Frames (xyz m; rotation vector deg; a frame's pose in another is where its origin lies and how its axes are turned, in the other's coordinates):
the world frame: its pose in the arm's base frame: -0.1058 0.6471 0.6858 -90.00 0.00 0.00
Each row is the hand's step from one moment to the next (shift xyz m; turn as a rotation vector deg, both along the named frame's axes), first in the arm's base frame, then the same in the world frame.
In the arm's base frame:
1: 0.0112 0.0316 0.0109 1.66 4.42 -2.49
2: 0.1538 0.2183 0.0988 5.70 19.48 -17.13
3: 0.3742 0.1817 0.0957 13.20 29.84 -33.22
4: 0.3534 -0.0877 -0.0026 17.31 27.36 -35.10
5: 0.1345 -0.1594 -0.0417 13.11 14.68 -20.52
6: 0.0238 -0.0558 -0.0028 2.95 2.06 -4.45
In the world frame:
1: 0.0112 -0.0109 0.0316 1.66 2.49 4.42
2: 0.1538 -0.0988 0.2183 5.70 17.13 19.48
3: 0.3742 -0.0957 0.1817 13.20 33.22 29.84
4: 0.3534 0.0026 -0.0877 17.31 35.10 27.36
5: 0.1345 0.0417 -0.1594 13.11 20.52 14.68
6: 0.0238 0.0028 -0.0558 2.95 4.45 2.06

